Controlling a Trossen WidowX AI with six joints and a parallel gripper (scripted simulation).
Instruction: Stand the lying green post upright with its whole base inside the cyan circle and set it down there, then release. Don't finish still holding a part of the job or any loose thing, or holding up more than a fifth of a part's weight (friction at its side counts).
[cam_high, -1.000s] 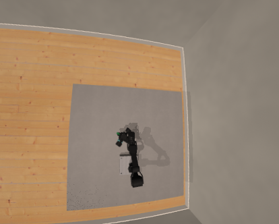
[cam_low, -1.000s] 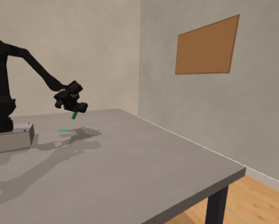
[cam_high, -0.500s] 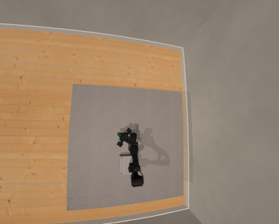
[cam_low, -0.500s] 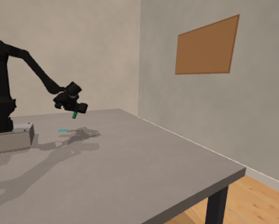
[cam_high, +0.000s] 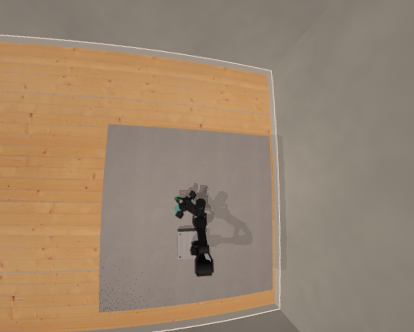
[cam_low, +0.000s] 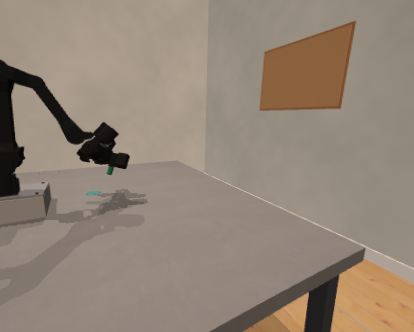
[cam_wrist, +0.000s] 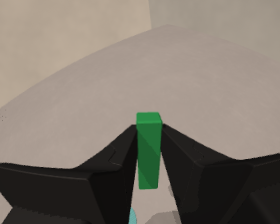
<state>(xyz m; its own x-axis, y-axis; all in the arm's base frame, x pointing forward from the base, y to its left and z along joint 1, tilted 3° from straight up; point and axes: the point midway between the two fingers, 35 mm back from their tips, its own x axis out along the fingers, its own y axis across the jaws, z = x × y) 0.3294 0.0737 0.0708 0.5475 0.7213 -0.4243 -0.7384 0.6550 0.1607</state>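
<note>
Right now my hand is 140 mm above the cyan circle, 70 mm past it and 10 mm to the right of it. The rest, counted from my hand: green post 30 mm below, 20 mm to the left, 10 mm ahead.
</note>
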